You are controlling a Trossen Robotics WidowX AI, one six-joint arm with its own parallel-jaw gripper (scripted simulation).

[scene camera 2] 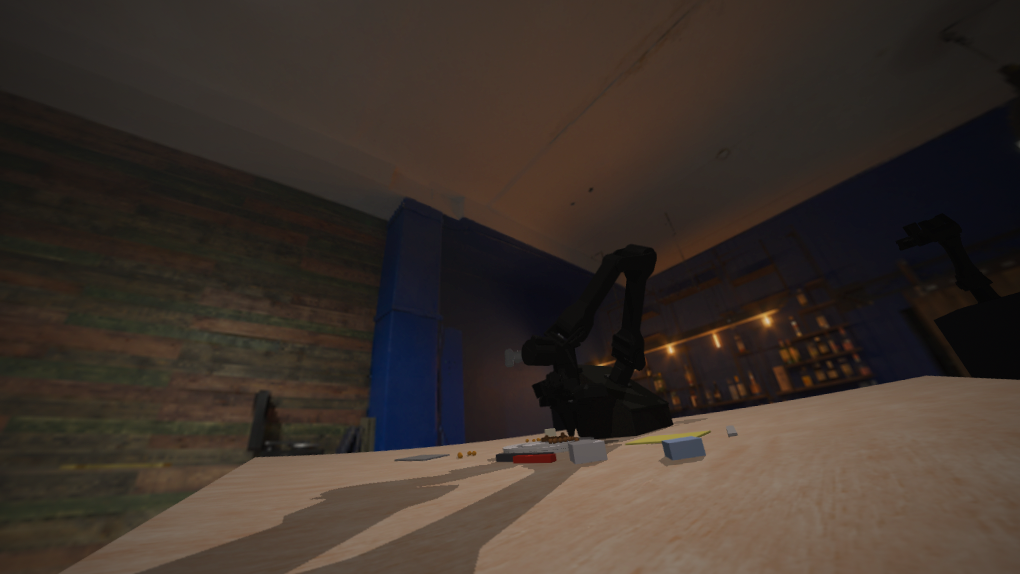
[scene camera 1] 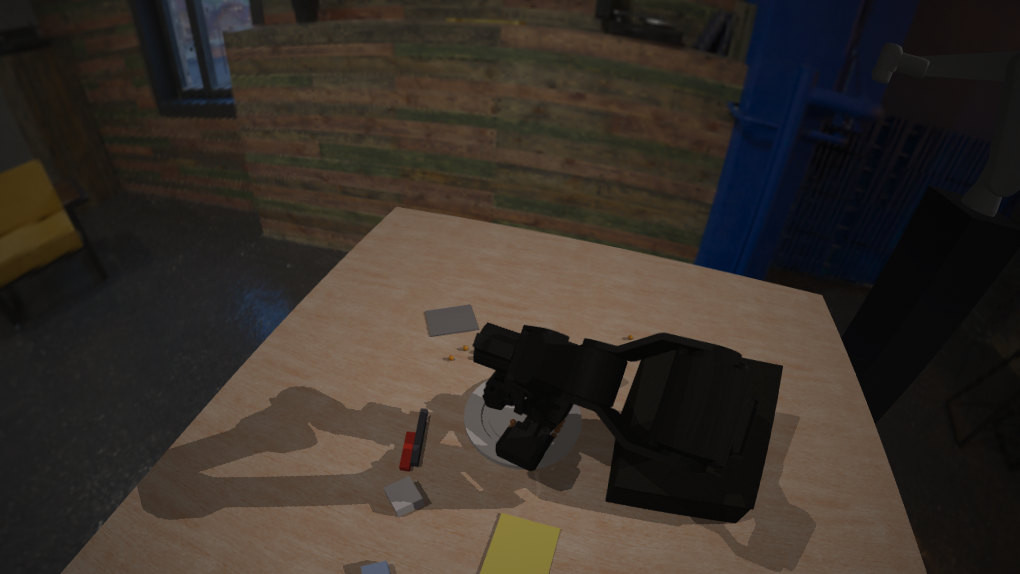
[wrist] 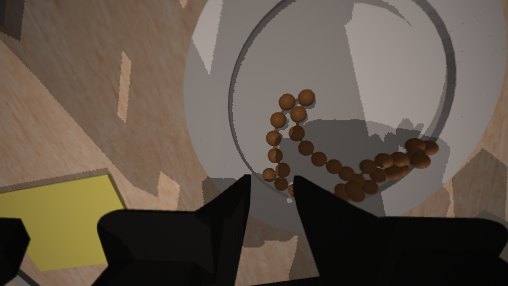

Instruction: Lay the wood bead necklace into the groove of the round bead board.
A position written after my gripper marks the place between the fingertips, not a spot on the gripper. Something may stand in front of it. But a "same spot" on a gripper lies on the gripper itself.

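I can see my gripper in scene camera 1 (538, 442), and it is visible to me in scene camera 2 and the wrist view as well. On my gripper, the point (scene camera 2: 563, 411) and the point (wrist: 342, 237) are the same spot.
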